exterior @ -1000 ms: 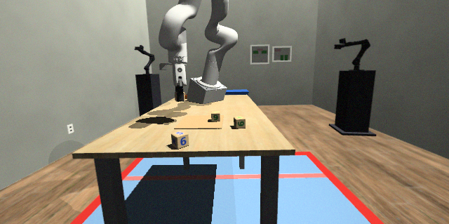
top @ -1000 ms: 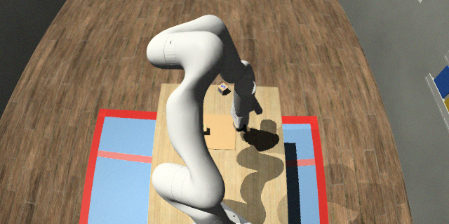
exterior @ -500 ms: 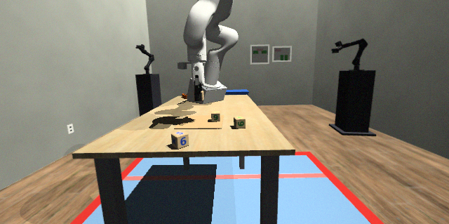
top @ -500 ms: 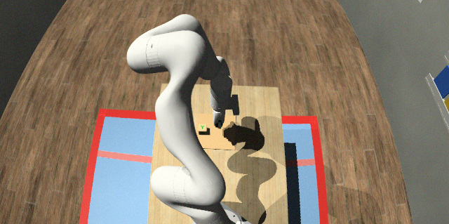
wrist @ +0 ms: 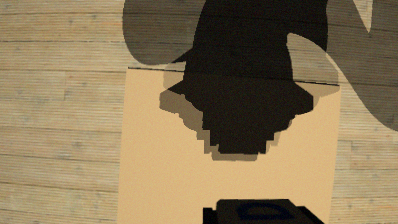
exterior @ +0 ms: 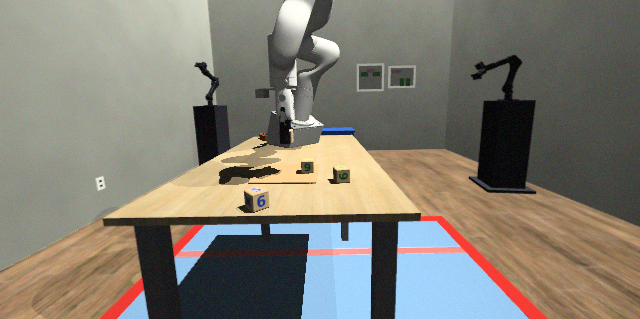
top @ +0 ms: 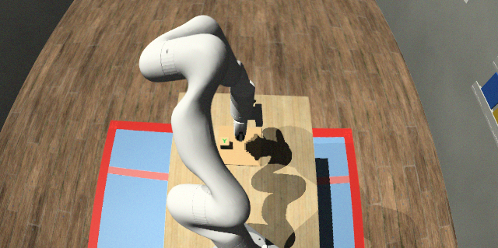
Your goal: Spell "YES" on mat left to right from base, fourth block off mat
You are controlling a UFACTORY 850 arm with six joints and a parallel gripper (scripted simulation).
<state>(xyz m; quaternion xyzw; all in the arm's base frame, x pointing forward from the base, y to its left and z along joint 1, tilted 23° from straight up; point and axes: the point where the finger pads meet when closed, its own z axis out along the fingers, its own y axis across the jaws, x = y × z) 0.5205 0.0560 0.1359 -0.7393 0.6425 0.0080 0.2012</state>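
The tan mat is 120 mm below my hand. The rest, counted from my hand: green-lettered block: 180 mm to the left, 100 mm below, 60 mm ahead.
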